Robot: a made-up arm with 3 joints. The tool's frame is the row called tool. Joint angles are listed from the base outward. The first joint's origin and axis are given. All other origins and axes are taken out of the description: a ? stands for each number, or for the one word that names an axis. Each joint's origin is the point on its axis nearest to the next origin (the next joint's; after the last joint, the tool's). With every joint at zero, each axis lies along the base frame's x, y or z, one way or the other. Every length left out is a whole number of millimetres.
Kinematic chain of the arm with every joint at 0, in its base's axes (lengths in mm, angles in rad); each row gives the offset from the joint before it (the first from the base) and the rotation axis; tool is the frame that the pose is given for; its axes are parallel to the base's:
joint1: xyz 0 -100 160 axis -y
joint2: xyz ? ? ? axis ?
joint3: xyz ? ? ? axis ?
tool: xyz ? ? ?
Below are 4 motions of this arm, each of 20 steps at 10 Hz.
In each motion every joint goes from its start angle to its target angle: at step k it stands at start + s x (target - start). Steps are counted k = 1, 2, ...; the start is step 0. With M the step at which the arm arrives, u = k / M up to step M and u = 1 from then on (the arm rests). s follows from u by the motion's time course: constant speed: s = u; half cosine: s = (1 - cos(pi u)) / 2; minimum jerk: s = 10 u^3 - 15 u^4 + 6 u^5.
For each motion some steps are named. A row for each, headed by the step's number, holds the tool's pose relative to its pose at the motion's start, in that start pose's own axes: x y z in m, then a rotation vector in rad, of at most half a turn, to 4 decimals.
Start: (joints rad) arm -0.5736 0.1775 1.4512
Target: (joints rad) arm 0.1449 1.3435 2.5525
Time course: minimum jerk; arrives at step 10
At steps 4, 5, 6, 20:
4: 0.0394 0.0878 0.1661 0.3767 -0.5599 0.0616
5: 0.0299 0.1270 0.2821 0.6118 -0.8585 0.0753
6: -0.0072 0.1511 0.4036 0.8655 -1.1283 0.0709
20: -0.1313 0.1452 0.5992 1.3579 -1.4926 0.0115

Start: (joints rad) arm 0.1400 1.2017 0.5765
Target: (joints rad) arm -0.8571 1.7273 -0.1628
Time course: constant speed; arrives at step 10
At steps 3, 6, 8, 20:
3: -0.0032 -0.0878 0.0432 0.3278 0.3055 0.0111
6: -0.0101 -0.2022 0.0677 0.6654 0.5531 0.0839
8: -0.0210 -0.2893 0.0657 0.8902 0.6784 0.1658
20: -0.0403 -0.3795 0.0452 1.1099 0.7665 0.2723

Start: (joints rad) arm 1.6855 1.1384 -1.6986
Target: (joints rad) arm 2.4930 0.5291 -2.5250
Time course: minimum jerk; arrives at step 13
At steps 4, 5, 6, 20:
4: 0.0096 0.0668 0.0050 0.1280 0.0776 -0.1006
5: 0.0198 0.1090 0.0094 0.2214 0.1220 -0.1546
6: 0.0347 0.1543 0.0151 0.3343 0.1643 -0.2022
20: 0.1163 0.2978 0.0313 0.7967 0.2278 -0.2213

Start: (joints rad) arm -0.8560 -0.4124 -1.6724
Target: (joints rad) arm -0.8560 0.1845 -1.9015
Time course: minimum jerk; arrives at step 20
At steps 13, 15, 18, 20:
13: -0.0083 -0.0100 -0.0791 -0.4489 0.1722 -0.0860
15: -0.0095 -0.0144 -0.0920 -0.5249 0.2005 -0.1087
18: -0.0103 -0.0180 -0.1011 -0.5794 0.2205 -0.1266
20: -0.0104 -0.0184 -0.1019 -0.5843 0.2222 -0.1283

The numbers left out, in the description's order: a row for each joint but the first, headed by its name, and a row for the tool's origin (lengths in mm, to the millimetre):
joint2: xyz 40 0 460, axis +z
joint3: xyz 110 210 0, axis -y
tool: xyz -80 0 -110

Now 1 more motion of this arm.
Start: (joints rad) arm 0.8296 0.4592 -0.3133
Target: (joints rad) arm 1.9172 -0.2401 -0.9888
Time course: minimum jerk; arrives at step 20
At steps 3, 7, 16, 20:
3: -0.0072 0.0049 -0.0019 -0.0060 -0.0081 -0.0216
7: -0.0621 0.0432 -0.0229 -0.0244 -0.0797 -0.1868
16: -0.2277 0.1586 -0.1711 0.2356 -0.4163 -0.5418
20: -0.2393 0.1658 -0.1889 0.2718 -0.4483 -0.5480

